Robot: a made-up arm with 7 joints. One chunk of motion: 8 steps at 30 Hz.
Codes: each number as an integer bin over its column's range. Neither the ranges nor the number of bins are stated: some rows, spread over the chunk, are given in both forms.
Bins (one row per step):
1: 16 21 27 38 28 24 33
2: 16 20 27 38 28 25 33
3: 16 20 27 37 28 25 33
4: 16 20 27 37 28 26 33
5: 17 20 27 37 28 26 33
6: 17 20 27 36 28 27 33
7: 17 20 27 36 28 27 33
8: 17 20 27 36 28 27 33
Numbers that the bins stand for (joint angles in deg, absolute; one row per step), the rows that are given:
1: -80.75 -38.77 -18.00 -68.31 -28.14 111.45 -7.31
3: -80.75 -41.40 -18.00 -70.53 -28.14 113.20 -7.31
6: -75.98 -41.40 -18.00 -72.76 -28.14 116.72 -7.31
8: -75.98 -41.40 -18.00 -72.76 -28.14 116.72 -7.31
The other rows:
2: -80.75 -41.40 -18.00 -68.31 -28.14 113.20 -7.31
4: -80.75 -41.40 -18.00 -70.53 -28.14 114.96 -7.31
5: -75.98 -41.40 -18.00 -70.53 -28.14 114.96 -7.31
7: -75.98 -41.40 -18.00 -72.76 -28.14 116.72 -7.31

